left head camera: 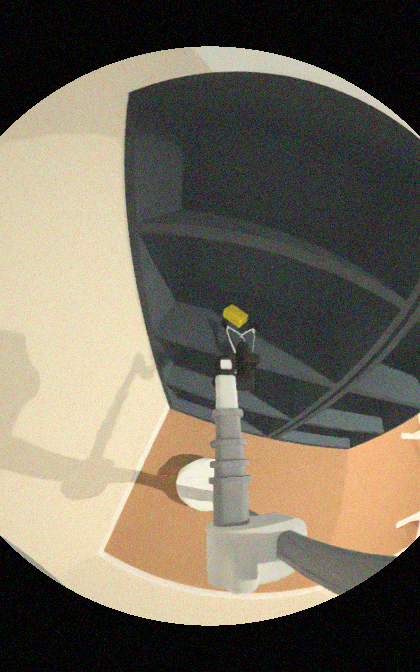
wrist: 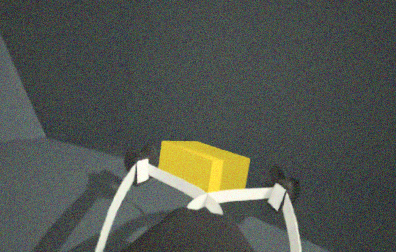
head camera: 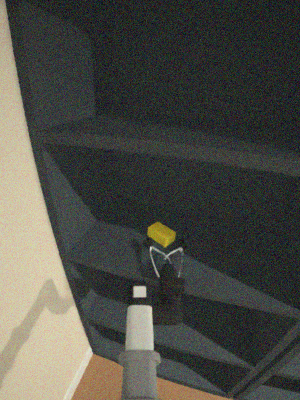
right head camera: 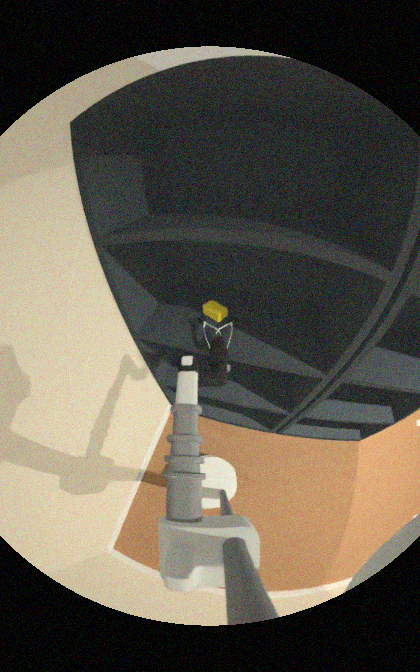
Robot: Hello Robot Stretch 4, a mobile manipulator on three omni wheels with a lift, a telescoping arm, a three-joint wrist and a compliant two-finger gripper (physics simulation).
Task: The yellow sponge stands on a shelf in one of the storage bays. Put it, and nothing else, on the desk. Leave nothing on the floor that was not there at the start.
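Frame: origin at the robot's base, x back, y right, z up, level; centimetres.
Seen in the pictures: gripper, fingertip midpoint: [wrist: 210, 168] [head camera: 165, 240].
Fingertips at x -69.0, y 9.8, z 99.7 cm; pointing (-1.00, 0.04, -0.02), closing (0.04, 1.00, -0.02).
Note:
Pixels of each thing's top centre, then the offset from my fingertips to it. "*": a spot on its surface instead. Level surfaces: height alone.
- yellow sponge at its top centre: [wrist: 203, 149] [head camera: 161, 229] dx -5.2, dy -1.1, dz +1.0 cm
- dark shelf board at its surface level: dz -3.5 cm
- bay's side panel at a spot on its surface: [head camera: 65, 200] * dx -0.3, dy -36.2, dz +17.3 cm
The yellow sponge [head camera: 161, 234] [left head camera: 235, 316] [right head camera: 215, 311] [wrist: 185, 162] is a small block on a dark shelf board [head camera: 110, 242] [left head camera: 187, 320] [right head camera: 175, 325] [wrist: 75, 165] in a storage bay. It sits turned at an angle, with a corner toward the gripper. My gripper [head camera: 165, 243] [left head camera: 239, 325] [right head camera: 217, 321] [wrist: 210, 168] is open, its dark fingertips spread on either side of the sponge's near part. In the wrist view a small gap shows on each side of the sponge. The fingers partly hide its lower front. The desk cannot be made out in these views.
Another shelf board [head camera: 150, 145] [left head camera: 250, 240] runs above the sponge. The bay's side panel [head camera: 65, 200] is at the left, beside a beige wall [head camera: 25, 250]. An upright divider [left head camera: 350, 370] stands to the right. A white rounded object [left head camera: 195, 482] [right head camera: 220, 480] is low down near the orange-brown floor.

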